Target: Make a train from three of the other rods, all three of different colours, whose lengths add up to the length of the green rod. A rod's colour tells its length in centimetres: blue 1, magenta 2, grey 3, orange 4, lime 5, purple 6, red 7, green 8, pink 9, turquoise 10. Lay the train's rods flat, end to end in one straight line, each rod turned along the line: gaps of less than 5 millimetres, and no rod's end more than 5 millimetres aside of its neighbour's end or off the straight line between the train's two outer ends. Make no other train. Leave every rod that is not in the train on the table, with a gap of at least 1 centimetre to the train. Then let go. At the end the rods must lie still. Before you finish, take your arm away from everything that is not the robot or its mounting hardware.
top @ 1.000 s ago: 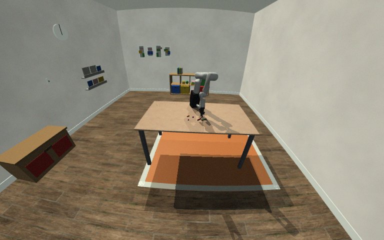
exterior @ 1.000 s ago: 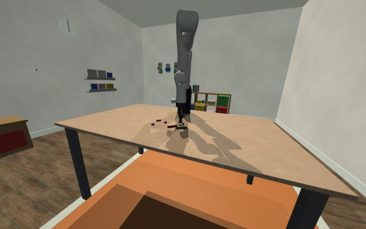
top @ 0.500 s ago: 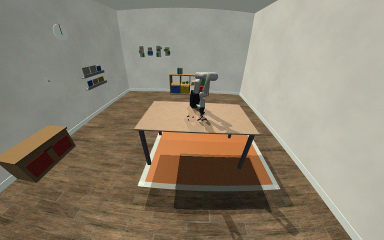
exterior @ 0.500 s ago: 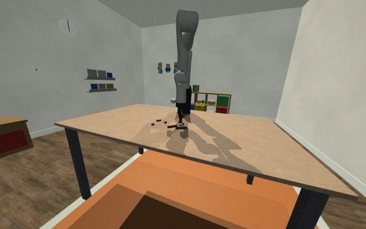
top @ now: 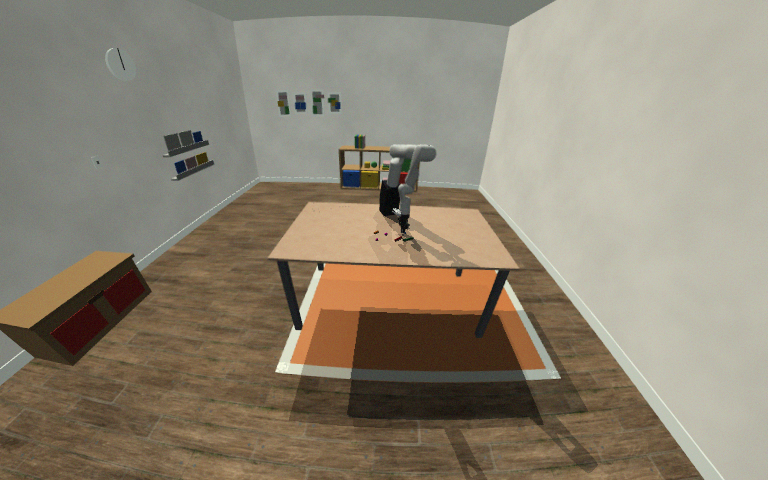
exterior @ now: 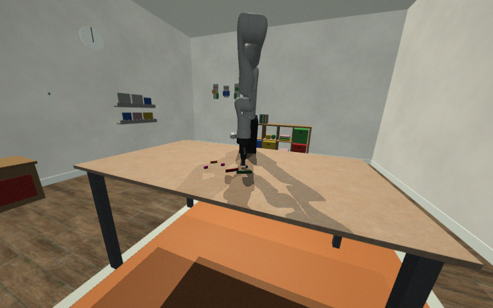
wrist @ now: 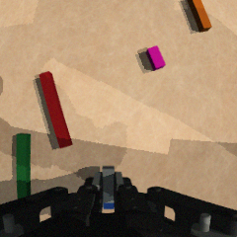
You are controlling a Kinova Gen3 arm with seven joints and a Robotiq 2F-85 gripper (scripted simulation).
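Right now the blue rod is 3 cm below my hand, 2 cm to the left of it and 1 cm behind it. The rest, counted from my hand: green rod: 7 cm ahead, 3 cm to the left, 3 cm below; then grey rod: 1 cm below; then red rod: 7 cm ahead, 4 cm to the right, 3 cm below.
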